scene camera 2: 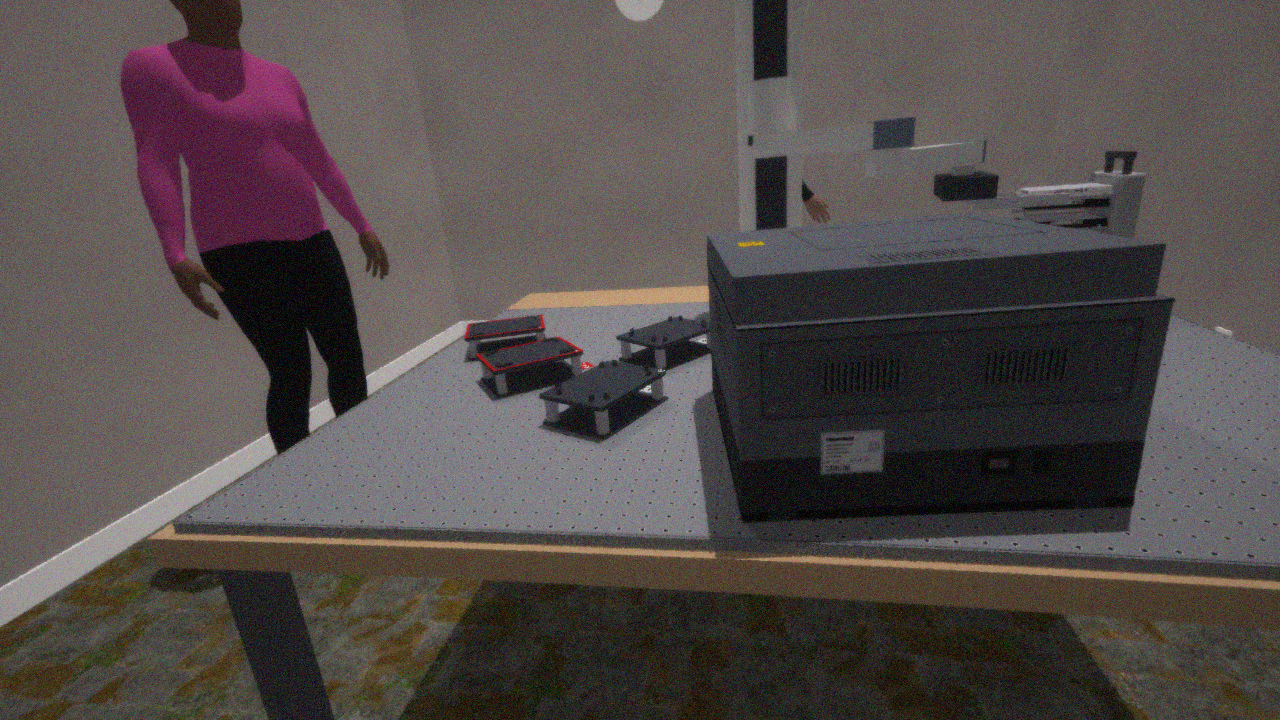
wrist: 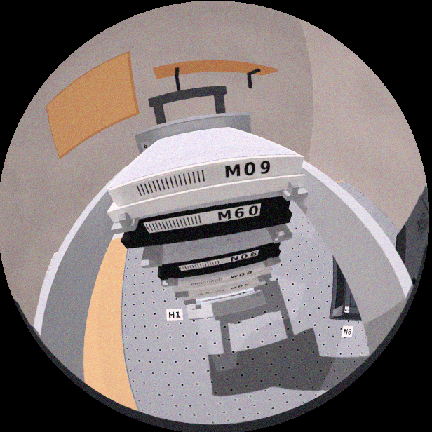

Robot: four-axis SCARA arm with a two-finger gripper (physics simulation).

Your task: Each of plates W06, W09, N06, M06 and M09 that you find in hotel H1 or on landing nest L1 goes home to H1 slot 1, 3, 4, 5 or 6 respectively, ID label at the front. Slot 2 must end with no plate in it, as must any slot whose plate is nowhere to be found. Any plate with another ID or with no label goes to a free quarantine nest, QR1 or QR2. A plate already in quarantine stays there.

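Frame: origin at the arm's base, x ahead, y left, z up, level; metres.
Where they show: gripper, between the fingertips: [scene camera 2: 1059, 196].
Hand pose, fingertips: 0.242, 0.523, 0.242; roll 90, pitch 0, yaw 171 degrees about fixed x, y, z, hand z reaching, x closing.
Each offset is from my fingertips to the centre of the thing, as dx, dy, dz. "pt": to the spot under its first point. Level surfaces: height alone.
In the wrist view, my gripper [wrist: 196, 160] is shut on black plate M60, one finger at each side. M60 [wrist: 206, 223] is level inside hotel H1 @[+0.012, +0.032, -0.079] [scene camera 2: 1125, 204] [wrist: 192, 126], close under white plate M09 [wrist: 220, 175], label facing the camera. M09 lies at the top, beside the mark 6. Below M60 are black plate N06 [wrist: 220, 265], then pale plates W09 [wrist: 220, 281] and M06 [wrist: 225, 290], labels facing the camera. In scene camera 2 the fingertips are too small to tell. Two red-edged raised nests @[pt +0.145, -1.087, -0.180] [scene camera 2: 506, 327] @[pt +0.341, -0.964, -0.180] [scene camera 2: 529, 355] stand at the left.
Two plain black raised nests @[pt +0.499, -0.788, -0.180] [scene camera 2: 604, 386] @[pt +0.225, -0.735, -0.180] [scene camera 2: 664, 333] stand near the red-edged ones. A large dark instrument @[+0.551, -0.422, -0.102] [scene camera 2: 939, 358] stands at the front right of the perforated table top @[dz -0.230] [scene camera 2: 402, 483]. In the wrist view a dark nest by the N6 label [wrist: 347, 331] is at the right. A person [scene camera 2: 241, 152] stands at the left.
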